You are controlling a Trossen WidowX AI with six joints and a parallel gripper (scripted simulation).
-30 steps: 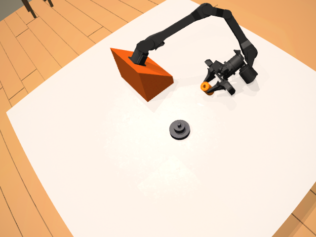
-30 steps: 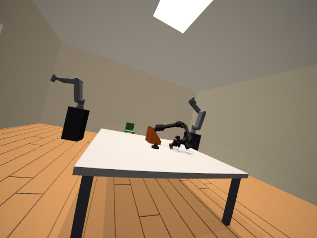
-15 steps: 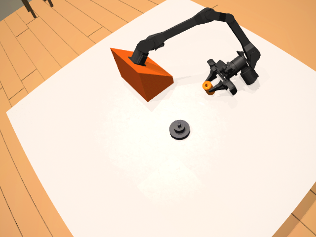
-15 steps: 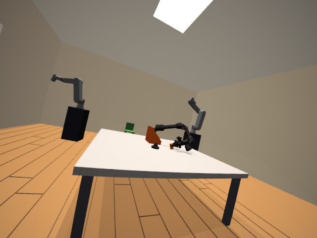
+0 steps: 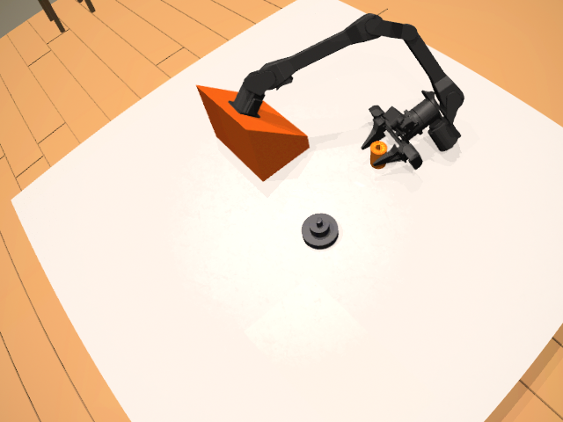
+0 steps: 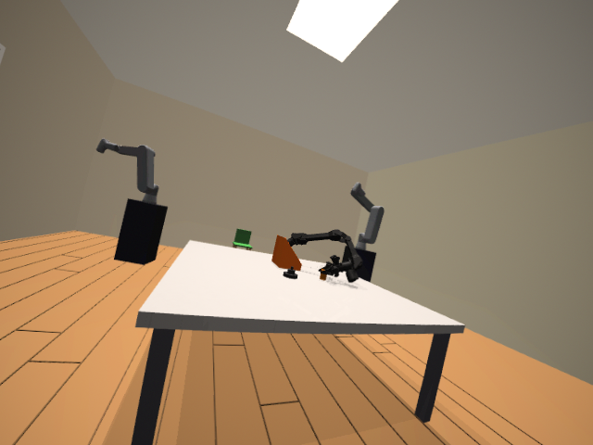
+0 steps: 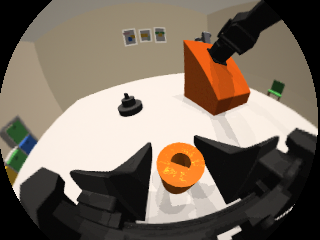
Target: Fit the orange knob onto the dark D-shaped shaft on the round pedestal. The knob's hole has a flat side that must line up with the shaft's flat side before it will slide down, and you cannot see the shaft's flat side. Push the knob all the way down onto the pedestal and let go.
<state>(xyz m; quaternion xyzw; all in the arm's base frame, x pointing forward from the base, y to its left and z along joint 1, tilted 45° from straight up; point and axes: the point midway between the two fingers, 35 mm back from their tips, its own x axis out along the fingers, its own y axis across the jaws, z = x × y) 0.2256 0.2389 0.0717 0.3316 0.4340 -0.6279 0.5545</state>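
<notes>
Now: the orange knob 30 mm to the left of my gripper tip and 20 mm below it. The rest, counted from my gripper tip: round pedestal: 200 mm to the right, 80 mm ahead, 10 mm below.
</notes>
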